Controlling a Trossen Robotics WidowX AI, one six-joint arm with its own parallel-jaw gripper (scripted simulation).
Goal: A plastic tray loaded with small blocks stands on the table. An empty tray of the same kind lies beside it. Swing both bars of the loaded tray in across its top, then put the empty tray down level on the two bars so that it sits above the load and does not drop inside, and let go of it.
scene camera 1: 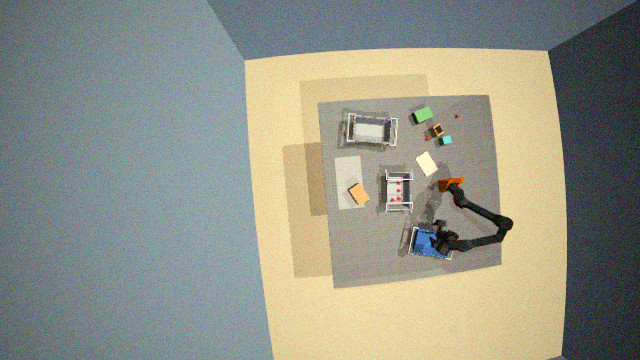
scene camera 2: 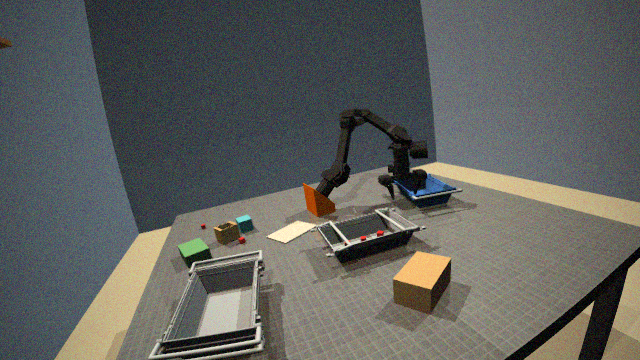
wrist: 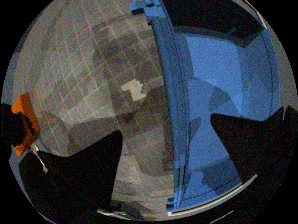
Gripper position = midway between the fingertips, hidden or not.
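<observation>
Blue tray (scene camera 2: 432, 191), (wrist: 211, 64), in sight. My gripper (scene camera 2: 404, 197), (wrist: 168, 127), open, holding nothing.
</observation>
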